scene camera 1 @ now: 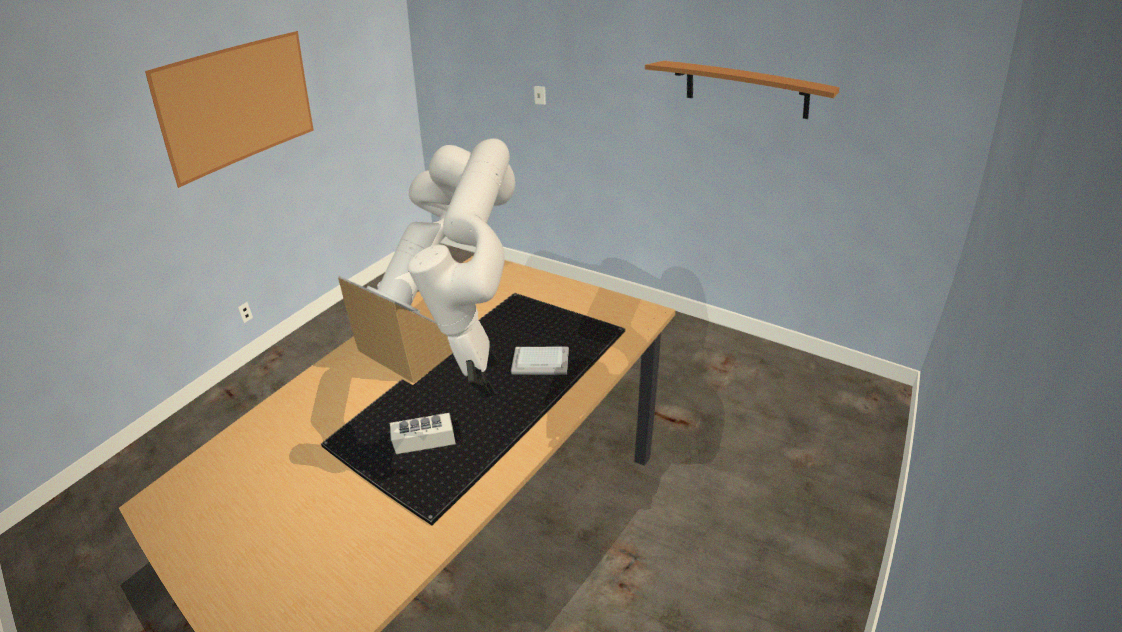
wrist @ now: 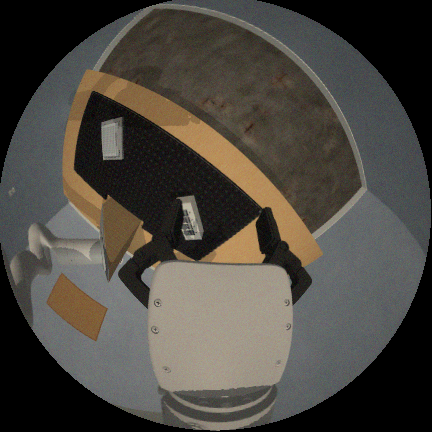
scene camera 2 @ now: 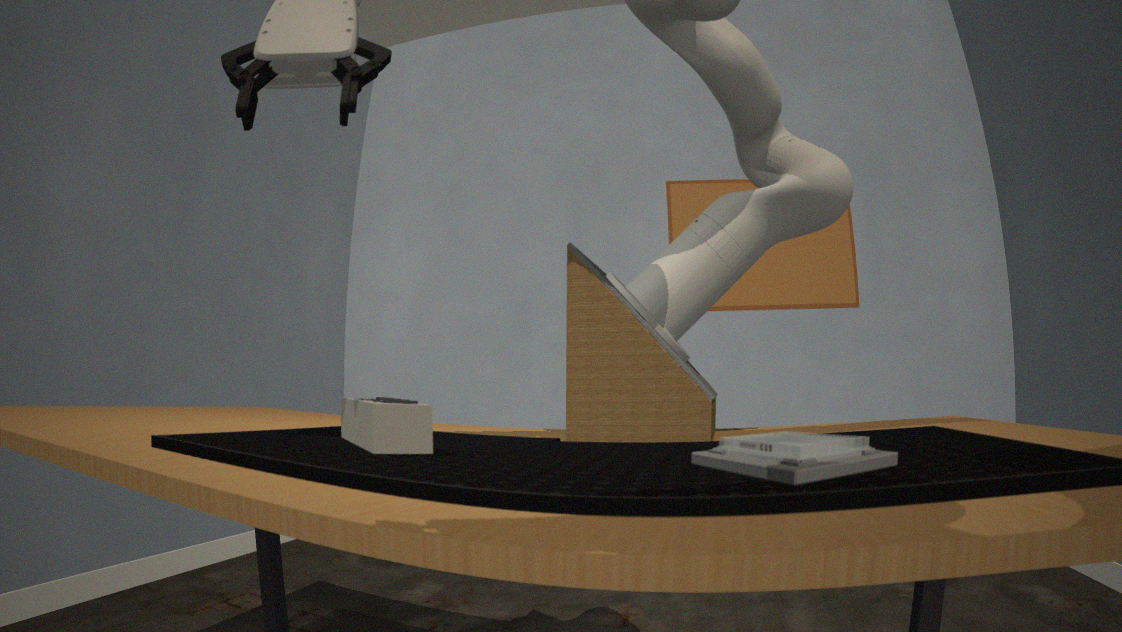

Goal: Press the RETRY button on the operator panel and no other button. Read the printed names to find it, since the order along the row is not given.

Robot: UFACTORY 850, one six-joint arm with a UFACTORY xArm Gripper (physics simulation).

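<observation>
The operator panel point(scene camera 1: 423, 439) point(scene camera 2: 388, 427) point(wrist: 195, 220) is a cream box with a sloped top, standing on the black board. Several dark buttons point(scene camera 1: 420, 423) sit in a row along its top. Small printed marks show beside them, but they are too small to read, so I cannot tell which button is RETRY. My gripper point(scene camera 1: 481, 386) point(scene camera 2: 295, 125) point(wrist: 221, 211) is open and empty. It hangs high above the black board, well above the panel. In the wrist view one finger covers part of the panel's left edge.
The black perforated board point(scene camera 1: 502, 459) point(scene camera 2: 643, 494) point(wrist: 150, 170) lies on the wooden table point(scene camera 1: 235, 502) point(scene camera 2: 667, 549). A pale flat tray with a clear plate point(scene camera 1: 540, 359) point(scene camera 2: 793, 459) point(wrist: 112, 140) lies on it. The arm's wooden wedge base point(scene camera 1: 384, 333) point(scene camera 2: 628, 368) point(wrist: 117, 232) rises beside the board.
</observation>
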